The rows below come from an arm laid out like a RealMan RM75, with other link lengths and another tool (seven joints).
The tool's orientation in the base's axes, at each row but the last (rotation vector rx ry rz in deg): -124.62, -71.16, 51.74; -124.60, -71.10, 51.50; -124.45, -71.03, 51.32; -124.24, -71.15, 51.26; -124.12, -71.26, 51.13; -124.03, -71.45, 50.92; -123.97, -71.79, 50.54
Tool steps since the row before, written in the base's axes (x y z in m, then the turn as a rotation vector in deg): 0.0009, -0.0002, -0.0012, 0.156, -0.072, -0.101; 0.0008, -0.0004, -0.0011, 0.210, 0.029, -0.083; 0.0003, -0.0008, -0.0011, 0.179, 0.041, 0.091; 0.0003, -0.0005, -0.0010, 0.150, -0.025, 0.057; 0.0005, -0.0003, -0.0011, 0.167, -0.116, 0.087; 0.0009, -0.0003, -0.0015, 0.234, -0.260, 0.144; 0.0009, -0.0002, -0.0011, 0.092, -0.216, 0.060
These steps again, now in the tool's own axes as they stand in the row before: 0.0005, 0.0014, 0.0001, 0.026, 0.190, -0.053; 0.0003, 0.0014, 0.0001, 0.129, 0.160, -0.097; -0.0003, 0.0013, 0.0004, 0.076, 0.019, -0.189; 0.0000, 0.0011, 0.0004, 0.017, 0.057, -0.151; 0.0002, 0.0012, 0.0003, -0.066, 0.089, -0.191; 0.0005, 0.0017, 0.0003, -0.184, 0.155, -0.292; 0.0005, 0.0014, 0.0001, -0.174, 0.111, -0.127
